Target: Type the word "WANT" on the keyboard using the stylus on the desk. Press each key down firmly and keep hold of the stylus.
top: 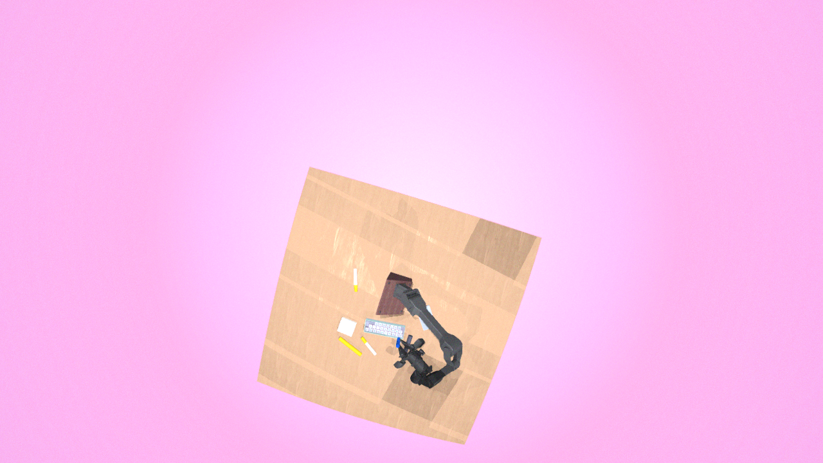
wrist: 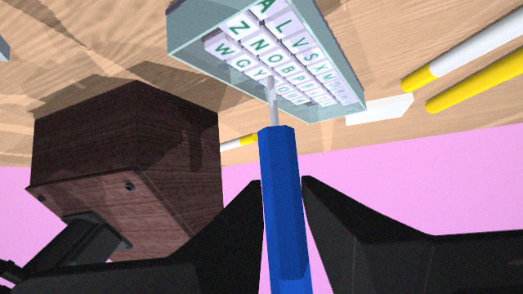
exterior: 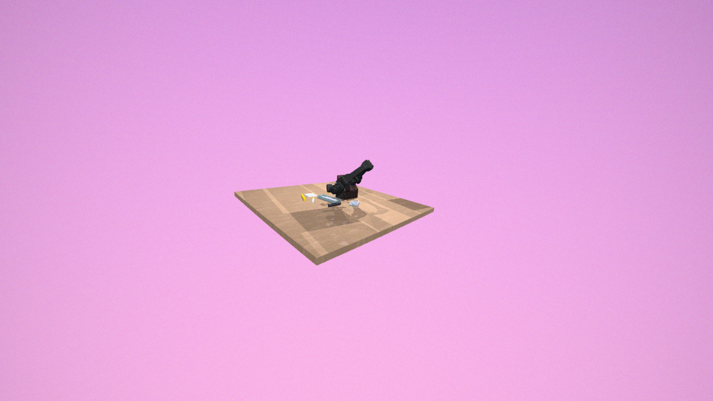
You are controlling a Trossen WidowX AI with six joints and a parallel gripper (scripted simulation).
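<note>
The dark pen is 9 cm below my gripper tip, 6 cm to the left of it and 5 cm ahead of it. Also, from my gripper tip: blue stylus: 1 cm below; white pad: 28 cm to the right, 10 cm below, 4 cm ahead; grey card: 12 cm to the left, 12 cm behind, 10 cm below.
</note>
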